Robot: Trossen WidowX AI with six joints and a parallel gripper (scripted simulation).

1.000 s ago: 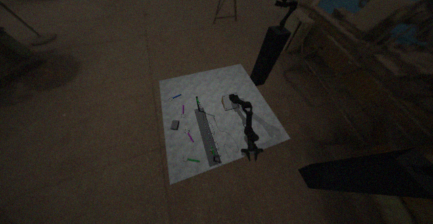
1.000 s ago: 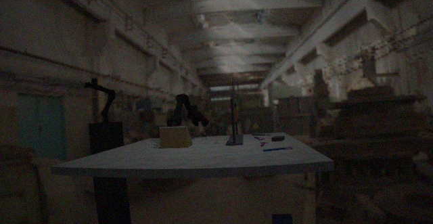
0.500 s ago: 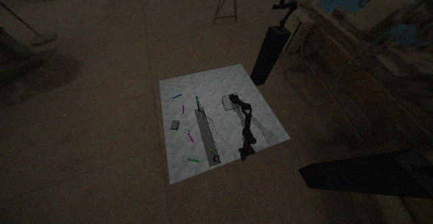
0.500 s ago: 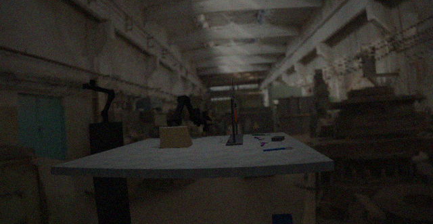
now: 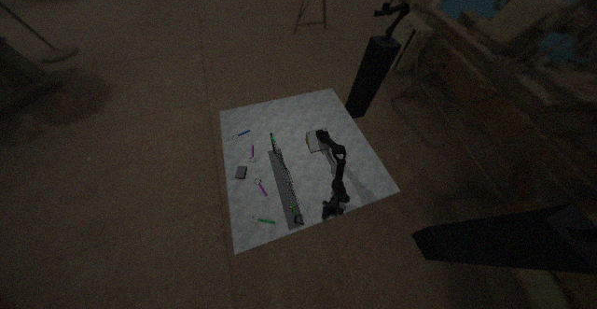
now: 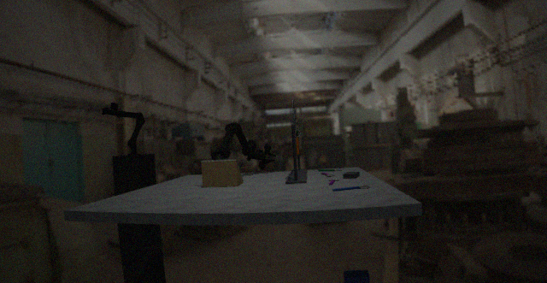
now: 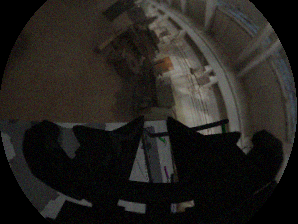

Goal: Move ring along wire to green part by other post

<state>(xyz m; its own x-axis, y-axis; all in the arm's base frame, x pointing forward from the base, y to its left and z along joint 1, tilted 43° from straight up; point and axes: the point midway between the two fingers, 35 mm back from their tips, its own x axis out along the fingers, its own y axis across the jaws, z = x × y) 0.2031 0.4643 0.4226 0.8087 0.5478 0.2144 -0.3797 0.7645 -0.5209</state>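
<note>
My gripper tip is now 180 mm short of the ring with orange handle, 130 mm below it and 100 mm to the left of it. Round my gripper tip: grey block 530 mm to the right, 490 mm ahead, 90 mm below.
</note>
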